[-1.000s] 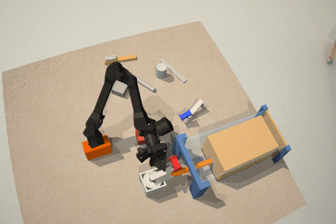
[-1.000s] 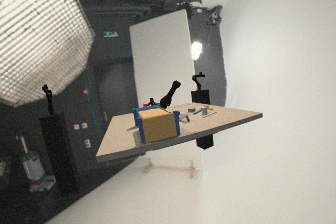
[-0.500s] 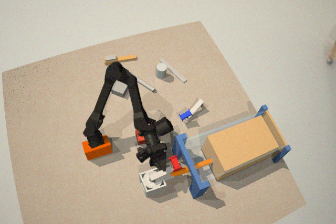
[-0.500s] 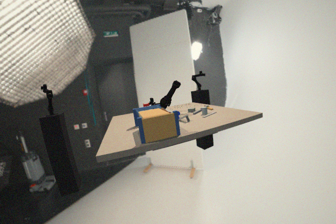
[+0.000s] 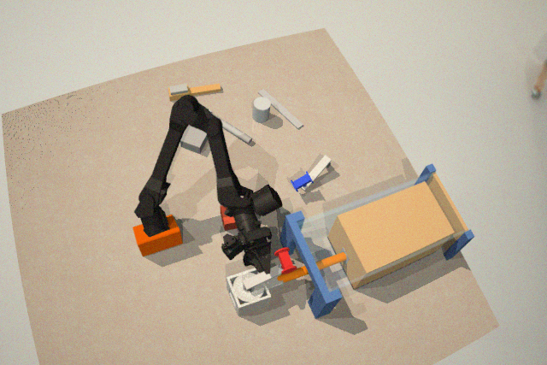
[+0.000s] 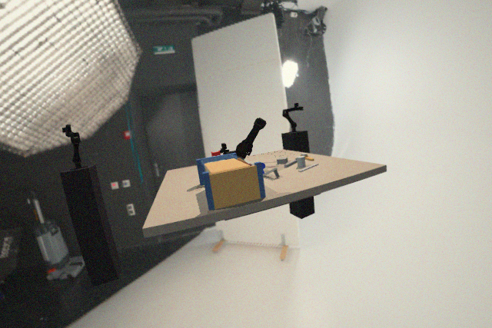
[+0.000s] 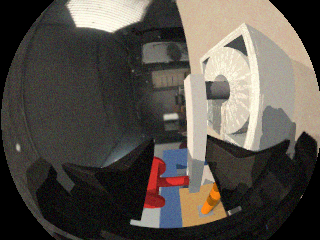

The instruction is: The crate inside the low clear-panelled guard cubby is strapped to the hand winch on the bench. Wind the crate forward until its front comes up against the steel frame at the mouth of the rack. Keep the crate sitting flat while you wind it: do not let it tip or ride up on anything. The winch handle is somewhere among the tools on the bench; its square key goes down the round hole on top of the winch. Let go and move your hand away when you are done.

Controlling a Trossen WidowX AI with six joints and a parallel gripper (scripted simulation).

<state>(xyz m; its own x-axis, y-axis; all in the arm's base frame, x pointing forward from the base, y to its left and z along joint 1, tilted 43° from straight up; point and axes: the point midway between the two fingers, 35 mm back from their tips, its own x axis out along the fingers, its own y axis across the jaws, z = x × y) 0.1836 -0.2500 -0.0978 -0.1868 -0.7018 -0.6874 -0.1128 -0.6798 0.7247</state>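
My gripper tip is 20 mm short of the red-knobbed winch handle, 10 mm to the right of it and 10 mm above it. From my gripper tip the other things lie so: hand winch: 100 mm below, 60 mm behind; blue steel frame: 110 mm ahead, 30 mm below, 10 mm to the right; red knob: 50 mm ahead, 20 mm above, 10 mm to the left.
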